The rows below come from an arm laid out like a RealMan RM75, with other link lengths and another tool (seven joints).
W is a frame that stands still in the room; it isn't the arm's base.
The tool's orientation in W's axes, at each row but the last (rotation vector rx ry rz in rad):
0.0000, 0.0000, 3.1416
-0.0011, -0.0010, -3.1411
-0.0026, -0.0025, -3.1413
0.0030, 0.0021, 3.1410
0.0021, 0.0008, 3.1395
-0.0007, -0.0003, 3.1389
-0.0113, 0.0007, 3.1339
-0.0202, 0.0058, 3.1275
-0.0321, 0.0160, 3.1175
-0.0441, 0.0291, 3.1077
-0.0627, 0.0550, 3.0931
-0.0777, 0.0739, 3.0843
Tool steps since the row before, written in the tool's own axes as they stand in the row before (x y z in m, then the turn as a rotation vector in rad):
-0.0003, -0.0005, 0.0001, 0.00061, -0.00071, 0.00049
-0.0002, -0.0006, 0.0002, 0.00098, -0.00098, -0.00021
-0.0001, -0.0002, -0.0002, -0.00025, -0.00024, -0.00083
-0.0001, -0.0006, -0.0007, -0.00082, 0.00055, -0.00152
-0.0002, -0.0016, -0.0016, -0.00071, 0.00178, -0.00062
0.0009, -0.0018, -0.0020, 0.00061, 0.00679, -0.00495
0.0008, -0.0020, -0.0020, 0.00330, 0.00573, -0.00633
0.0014, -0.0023, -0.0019, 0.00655, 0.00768, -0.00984
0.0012, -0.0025, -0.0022, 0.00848, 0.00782, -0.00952
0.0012, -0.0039, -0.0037, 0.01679, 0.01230, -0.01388
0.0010, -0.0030, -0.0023, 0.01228, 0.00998, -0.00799
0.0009, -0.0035, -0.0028, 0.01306, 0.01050, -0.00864
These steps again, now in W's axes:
0.0003, 0.0005, 0.0001, -0.00061, 0.00071, 0.00049
0.0002, 0.0006, 0.0002, -0.00098, 0.00098, -0.00021
0.0001, 0.0002, -0.0002, 0.00025, 0.00024, -0.00083
0.0001, 0.0006, -0.0007, 0.00082, -0.00055, -0.00152
0.0002, 0.0016, -0.0016, 0.00071, -0.00178, -0.00062
-0.0009, 0.0018, -0.0020, -0.00063, -0.00679, -0.00495
-0.0008, 0.0020, -0.0020, -0.00330, -0.00571, -0.00635
-0.0013, 0.0023, -0.0019, -0.00653, -0.00762, -0.00990
-0.0011, 0.0025, -0.0022, -0.00847, -0.00772, -0.00961
-0.0010, 0.0039, -0.0038, -0.01680, -0.01200, -0.01413
-0.0008, 0.0030, -0.0024, -0.01242, -0.00968, -0.00814
-0.0006, 0.0034, -0.0030, -0.01319, -0.01019, -0.00881

